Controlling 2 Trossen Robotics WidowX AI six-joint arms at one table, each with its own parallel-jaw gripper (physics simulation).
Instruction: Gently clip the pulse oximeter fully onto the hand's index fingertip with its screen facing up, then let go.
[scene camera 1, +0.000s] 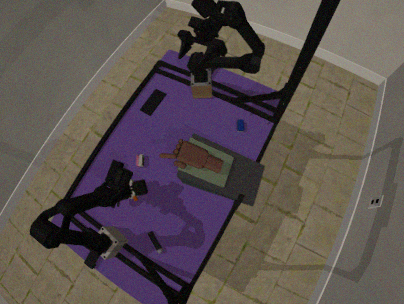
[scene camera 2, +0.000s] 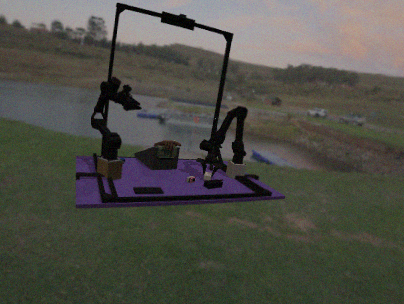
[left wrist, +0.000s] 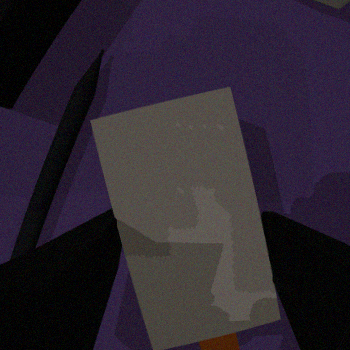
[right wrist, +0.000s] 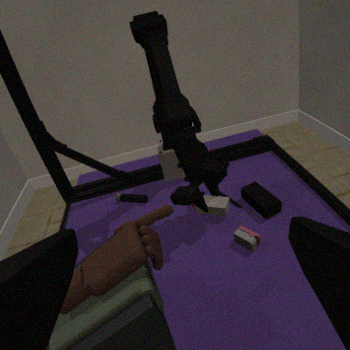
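Where they show: left gripper, fingertip midpoint: (scene camera 1: 131, 189) (scene camera 2: 207, 176) (left wrist: 192, 221) (right wrist: 211, 205); right gripper, fingertip midpoint: (scene camera 1: 188, 61) (scene camera 2: 140, 106) (right wrist: 184, 234); left arm's base, origin of the base link: (scene camera 1: 103, 243) (scene camera 2: 237, 162); right arm's base, origin of the base link: (scene camera 1: 201, 77) (scene camera 2: 110, 158).
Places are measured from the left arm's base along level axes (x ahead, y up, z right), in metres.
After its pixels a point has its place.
Note:
A brown model hand (scene camera 1: 195, 155) @[x 0.513, y 0.081, z 0.108 m] (right wrist: 114, 253) @[x 0.515, y 0.088, z 0.088 m] (scene camera 2: 167, 143) @[x 0.513, y 0.087, z 0.026 m] lies on a green pad, and its index finger (scene camera 1: 164, 155) (right wrist: 157, 212) points out over the purple mat (scene camera 1: 195, 120) @[x 0.695, y -0.105, z -0.055 m]. My left gripper (scene camera 1: 134, 193) @[x 0.242, y -0.083, z -0.082 m] (scene camera 2: 208, 174) @[x 0.242, y -0.083, z -0.082 m] (left wrist: 192, 221) @[x 0.242, y -0.083, z -0.082 m] is shut on the pulse oximeter (left wrist: 184, 194) @[x 0.247, y -0.069, z -0.094 m] (right wrist: 216, 205) @[x 0.264, y -0.069, z -0.093 m], a pale grey block with an orange tab at one end. It holds the block low over the mat, well short of the fingertip. My right gripper (scene camera 1: 183, 45) (scene camera 2: 132, 104) (right wrist: 184, 234) @[x 0.717, y 0.308, z -0.046 m] is open and empty, raised high near its base.
A small pink and grey box (scene camera 1: 140, 160) @[x 0.373, y -0.074, z -0.134 m] (right wrist: 247, 238) @[x 0.387, y -0.074, z -0.142 m] (scene camera 2: 190, 179) @[x 0.385, y -0.081, z -0.168 m] lies on the mat near the left gripper. A black block (right wrist: 261, 199) @[x 0.272, y -0.070, z -0.209 m] (scene camera 2: 213, 183) @[x 0.261, y -0.074, z -0.238 m], a flat black plate (scene camera 1: 153, 102) @[x 0.654, y -0.097, z -0.306 m], a dark cylinder (scene camera 1: 155, 242) @[x 0.129, y -0.080, z 0.157 m] (right wrist: 132, 198) @[x 0.141, y -0.086, z 0.147 m] and a blue piece (scene camera 1: 240, 125) @[x 0.785, y -0.073, z 0.150 m] also lie there. A grey pedestal (scene camera 1: 247, 178) @[x 0.585, y -0.056, z 0.315 m] bears the pad.

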